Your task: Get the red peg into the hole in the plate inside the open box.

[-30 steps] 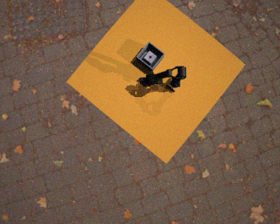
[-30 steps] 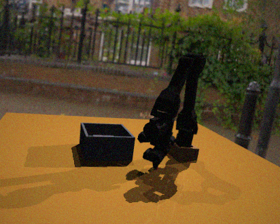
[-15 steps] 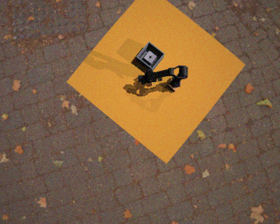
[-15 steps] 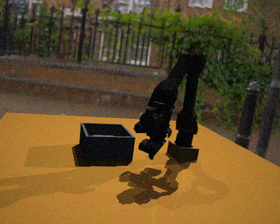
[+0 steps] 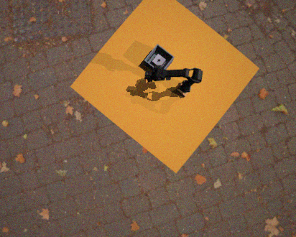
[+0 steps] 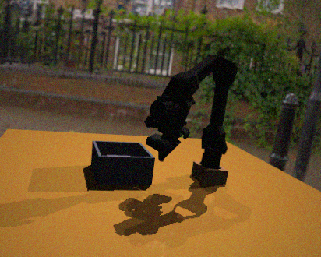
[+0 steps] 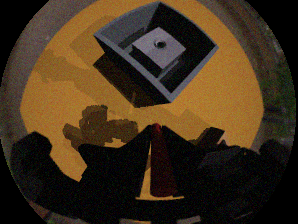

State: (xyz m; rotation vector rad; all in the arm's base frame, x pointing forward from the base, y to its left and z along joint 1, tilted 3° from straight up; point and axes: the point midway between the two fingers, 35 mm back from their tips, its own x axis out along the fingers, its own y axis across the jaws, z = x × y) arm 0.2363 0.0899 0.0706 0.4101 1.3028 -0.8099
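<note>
The grey plate lies 13 cm to the right of my gripper tip, 10 cm ahead of it and 6 cm below it. Also, from my gripper tip: dark box (13 cm to the right, 10 cm ahead, 8 cm below); red peg (3 cm above, 1 cm to the left).
</note>
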